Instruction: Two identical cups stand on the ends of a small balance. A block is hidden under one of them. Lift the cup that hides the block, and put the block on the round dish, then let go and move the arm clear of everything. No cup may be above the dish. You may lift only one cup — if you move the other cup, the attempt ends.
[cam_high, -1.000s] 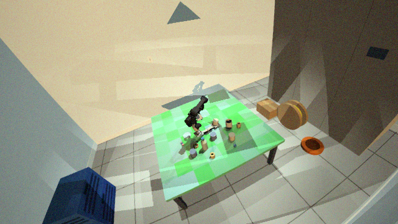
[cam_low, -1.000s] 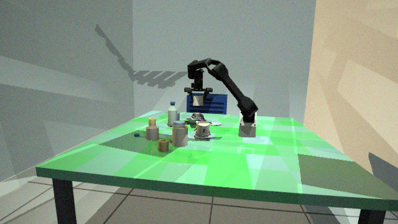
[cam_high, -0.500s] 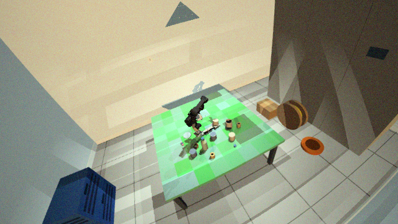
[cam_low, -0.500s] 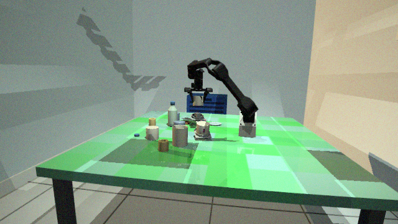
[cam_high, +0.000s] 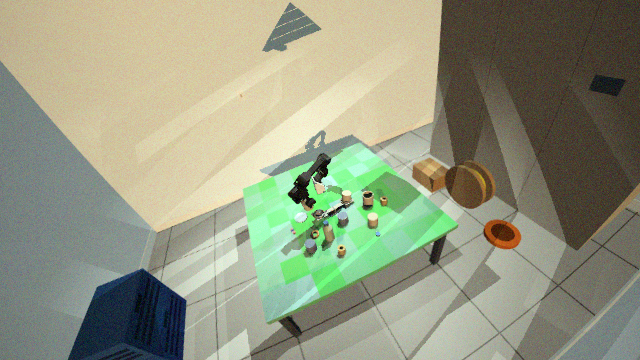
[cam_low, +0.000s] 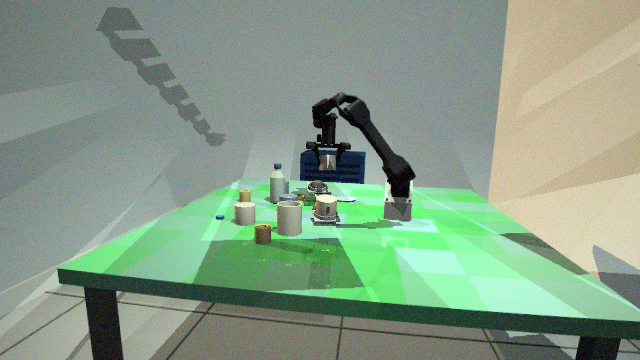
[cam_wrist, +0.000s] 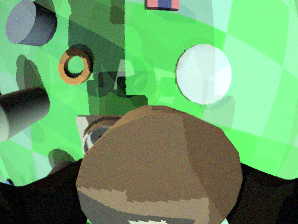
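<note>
My gripper tip is now 8 cm past the white round dish, 7 cm to the left of it and 16 cm above it. Also, from my gripper tip: grey balance: 17 cm to the left, 14 cm below.
</note>
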